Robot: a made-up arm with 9 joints. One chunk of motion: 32 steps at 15 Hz.
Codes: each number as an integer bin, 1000 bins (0 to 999) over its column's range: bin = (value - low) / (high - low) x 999, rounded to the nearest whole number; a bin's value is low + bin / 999 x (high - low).
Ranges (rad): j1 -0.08..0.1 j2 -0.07..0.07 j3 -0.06..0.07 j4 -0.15..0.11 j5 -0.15..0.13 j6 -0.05..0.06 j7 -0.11..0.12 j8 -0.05..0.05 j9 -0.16..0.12
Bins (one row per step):
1: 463 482 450 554 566 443 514 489 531
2: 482 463 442 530 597 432 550 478 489
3: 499 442 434 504 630 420 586 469 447
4: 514 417 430 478 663 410 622 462 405
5: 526 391 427 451 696 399 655 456 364
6: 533 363 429 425 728 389 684 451 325
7: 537 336 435 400 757 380 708 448 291
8: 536 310 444 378 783 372 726 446 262
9: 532 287 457 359 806 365 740 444 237
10: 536 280 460 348 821 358 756 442 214
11: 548 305 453 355 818 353 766 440 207
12: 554 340 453 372 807 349 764 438 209
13: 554 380 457 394 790 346 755 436 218
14: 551 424 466 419 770 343 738 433 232
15: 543 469 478 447 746 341 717 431 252
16: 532 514 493 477 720 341 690 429 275
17: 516 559 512 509 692 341 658 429 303
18: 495 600 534 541 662 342 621 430 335
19: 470 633 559 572 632 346 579 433 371
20: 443 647 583 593 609 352 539 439 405
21: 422 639 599 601 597 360 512 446 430
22: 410 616 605 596 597 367 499 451 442
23: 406 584 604 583 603 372 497 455 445
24: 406 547 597 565 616 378 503 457 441
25: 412 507 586 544 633 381 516 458 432
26: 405 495 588 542 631 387 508 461 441
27: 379 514 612 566 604 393 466 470 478
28: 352 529 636 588 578 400 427 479 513
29: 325 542 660 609 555 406 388 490 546
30: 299 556 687 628 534 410 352 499 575
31: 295 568 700 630 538 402 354 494 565
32: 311 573 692 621 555 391 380 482 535
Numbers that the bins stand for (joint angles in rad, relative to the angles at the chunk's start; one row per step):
1: 0.0034 -0.0025 -0.0014 -0.0058 0.0086 -0.0012 0.0083 -0.0011 -0.0112
2: 0.0068 -0.0051 -0.0025 -0.0121 0.0173 -0.0024 0.0166 -0.0022 -0.0229
3: 0.0099 -0.0081 -0.0035 -0.0188 0.0266 -0.0038 0.0249 -0.0031 -0.0347
4: 0.0126 -0.0116 -0.0040 -0.0256 0.0358 -0.0049 0.0332 -0.0038 -0.0465
5: 0.0148 -0.0152 -0.0044 -0.0326 0.0451 -0.0061 0.0408 -0.0044 -0.0580
6: 0.0160 -0.0191 -0.0042 -0.0394 0.0540 -0.0072 0.0475 -0.0049 -0.0689
7: 0.0168 -0.0229 -0.0034 -0.0459 0.0622 -0.0082 0.0530 -0.0052 -0.0784
8: 0.0166 -0.0266 -0.0022 -0.0516 0.0695 -0.0090 0.0571 -0.0054 -0.0866
9: 0.0159 -0.0298 -0.0005 -0.0566 0.0759 -0.0098 0.0604 -0.0056 -0.0936
10: 0.0166 -0.0308 -0.0001 -0.0594 0.0801 -0.0106 0.0641 -0.0058 -0.1000
11: 0.0187 -0.0273 -0.0011 -0.0576 0.0793 -0.0111 0.0664 -0.0060 -0.1020
12: 0.0198 -0.0224 -0.0011 -0.0532 0.0762 -0.0116 0.0659 -0.0062 -0.1014
13: 0.0198 -0.0167 -0.0005 -0.0475 0.0714 -0.0119 0.0638 -0.0064 -0.0989
14: 0.0193 -0.0106 0.0006 -0.0410 0.0658 -0.0122 0.0599 -0.0067 -0.0950
15: 0.0178 -0.0043 0.0022 -0.0337 0.0591 -0.0125 0.0551 -0.0069 -0.0894
16: 0.0159 0.0020 0.0042 -0.0259 0.0518 -0.0125 0.0489 -0.0071 -0.0829
17: 0.0130 0.0083 0.0066 -0.0175 0.0440 -0.0125 0.0415 -0.0071 -0.0751
18: 0.0092 0.0141 0.0095 -0.0092 0.0355 -0.0123 0.0330 -0.0070 -0.0661
19: 0.0047 0.0187 0.0127 -0.0011 0.0271 -0.0119 0.0233 -0.0067 -0.0560
20: -0.0002 0.0207 0.0159 0.0043 0.0207 -0.0112 0.0141 -0.0061 -0.0465
21: -0.0040 0.0195 0.0179 0.0064 0.0173 -0.0104 0.0079 -0.0054 -0.0395
22: -0.0061 0.0163 0.0187 0.0051 0.0173 -0.0096 0.0049 -0.0049 -0.0361
23: -0.0068 0.0118 0.0186 0.0017 0.0190 -0.0090 0.0044 -0.0045 -0.0353
24: -0.0068 0.0067 0.0177 -0.0030 0.0227 -0.0084 0.0058 -0.0043 -0.0364
25: -0.0058 0.0011 0.0163 -0.0084 0.0274 -0.0080 0.0088 -0.0042 -0.0389
26: -0.0070 -0.0006 0.0165 -0.0089 0.0269 -0.0074 0.0070 -0.0039 -0.0364
27: -0.0117 0.0020 0.0196 -0.0027 0.0193 -0.0067 -0.0027 -0.0030 -0.0260
28: -0.0166 0.0041 0.0228 0.0030 0.0120 -0.0060 -0.0117 -0.0021 -0.0162
29: -0.0214 0.0060 0.0259 0.0085 0.0056 -0.0053 -0.0207 -0.0010 -0.0070
30: -0.0261 0.0079 0.0294 0.0134 -0.0003 -0.0049 -0.0290 -0.0001 0.0012
31: -0.0268 0.0096 0.0311 0.0140 0.0008 -0.0057 -0.0285 -0.0006 -0.0016
32: -0.0240 0.0103 0.0301 0.0116 0.0056 -0.0069 -0.0225 -0.0018 -0.0101

